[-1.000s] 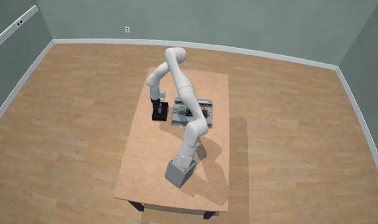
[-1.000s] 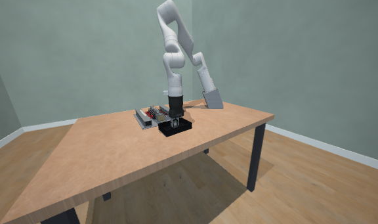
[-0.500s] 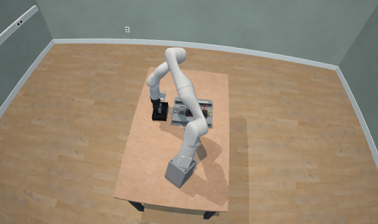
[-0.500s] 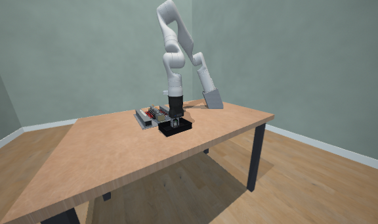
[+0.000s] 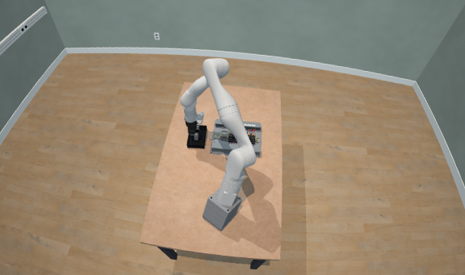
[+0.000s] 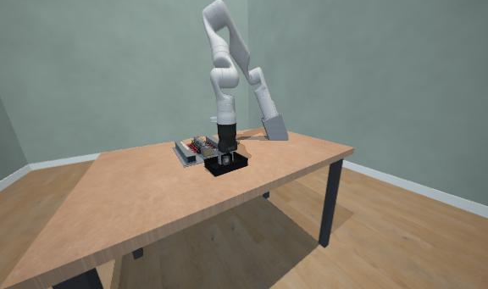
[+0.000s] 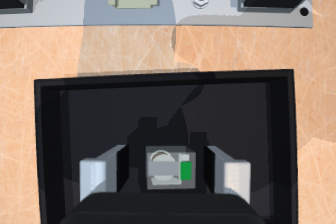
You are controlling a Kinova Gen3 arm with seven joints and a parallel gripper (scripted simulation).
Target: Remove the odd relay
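Right now the black parts tray is 2 cm below my hand. The rest, counted from my hand: relay panel (26 cm to the right, 1 cm below, 1 cm ahead).
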